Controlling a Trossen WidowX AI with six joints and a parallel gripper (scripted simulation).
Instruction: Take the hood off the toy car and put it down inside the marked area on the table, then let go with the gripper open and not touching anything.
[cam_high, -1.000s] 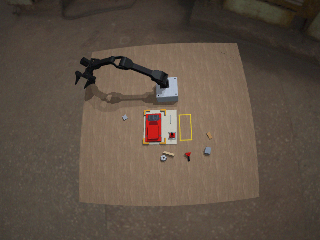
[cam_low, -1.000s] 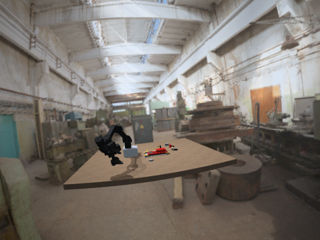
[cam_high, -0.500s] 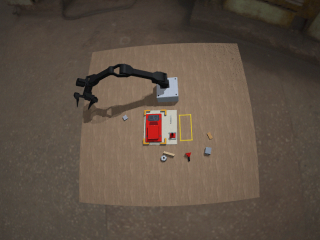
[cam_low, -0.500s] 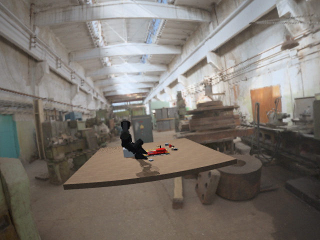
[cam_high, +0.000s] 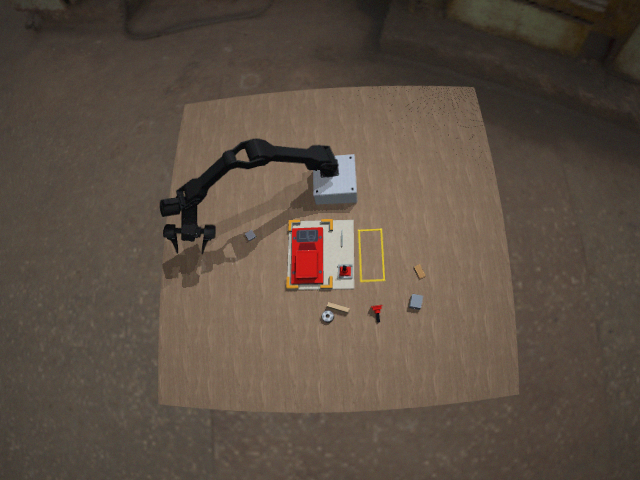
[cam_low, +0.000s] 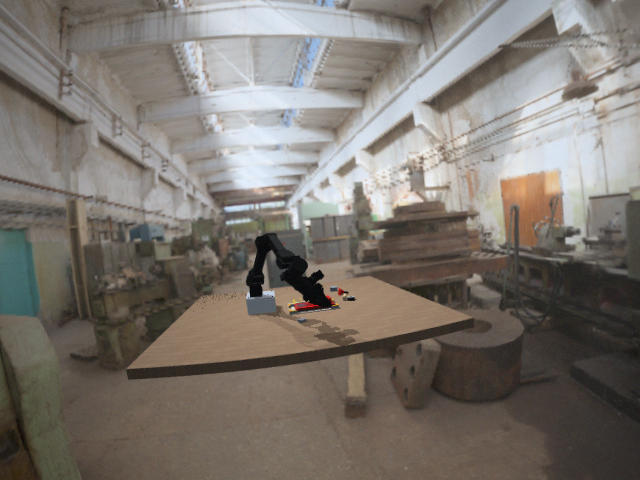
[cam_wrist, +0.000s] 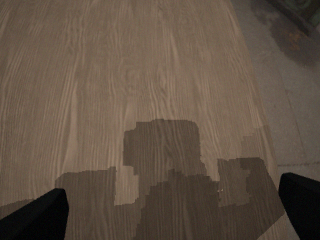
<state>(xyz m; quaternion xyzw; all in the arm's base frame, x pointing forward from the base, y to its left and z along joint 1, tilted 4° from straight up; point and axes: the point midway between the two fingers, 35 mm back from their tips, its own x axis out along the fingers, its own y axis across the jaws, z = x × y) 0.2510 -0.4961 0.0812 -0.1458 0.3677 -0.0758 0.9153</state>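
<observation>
My gripper tip is now 400 mm to the right of the red hood, 70 mm above it and 50 mm short of it. From my gripper tip the other things lie so: grey block (760 mm to the left, 220 mm ahead, 90 mm below).
</observation>
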